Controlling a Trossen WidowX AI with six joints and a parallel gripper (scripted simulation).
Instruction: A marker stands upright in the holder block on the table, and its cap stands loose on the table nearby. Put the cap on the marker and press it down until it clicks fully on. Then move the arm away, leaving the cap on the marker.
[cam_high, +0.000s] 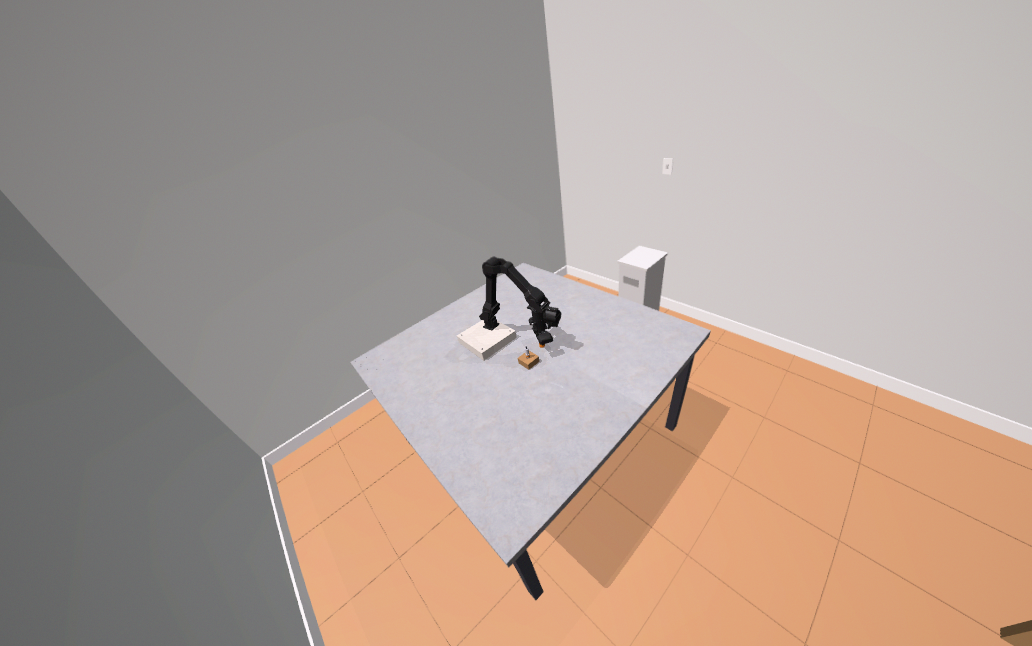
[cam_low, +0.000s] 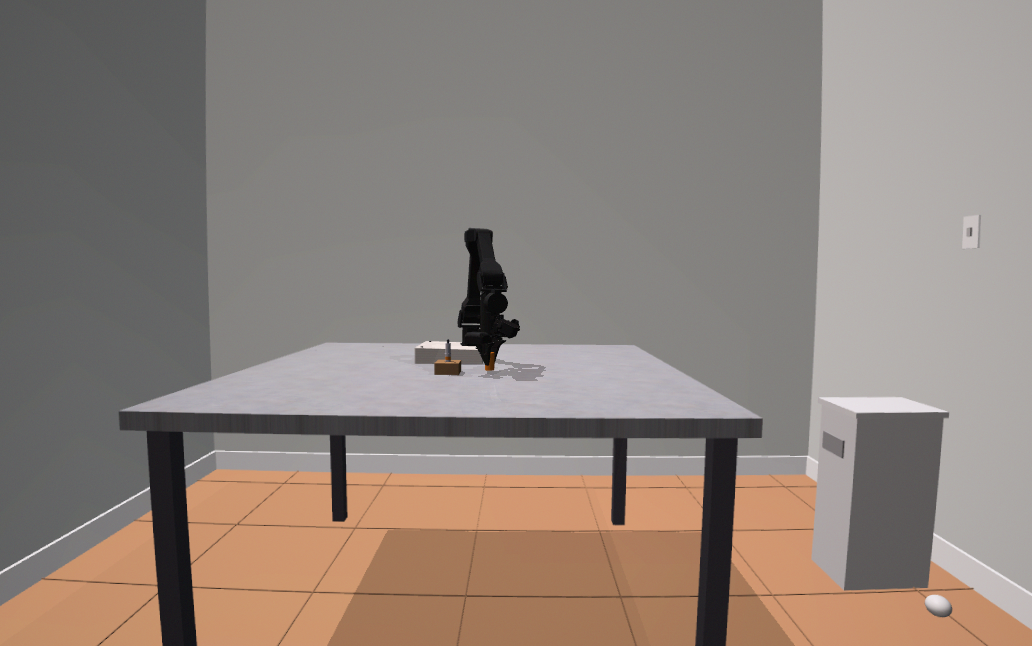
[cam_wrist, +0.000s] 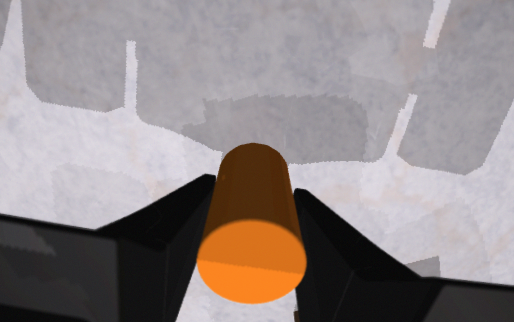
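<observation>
The holder block is 120 mm to the right of my gripper tip. The rest, counted from my gripper tip: orange cap: 10 mm above.
</observation>
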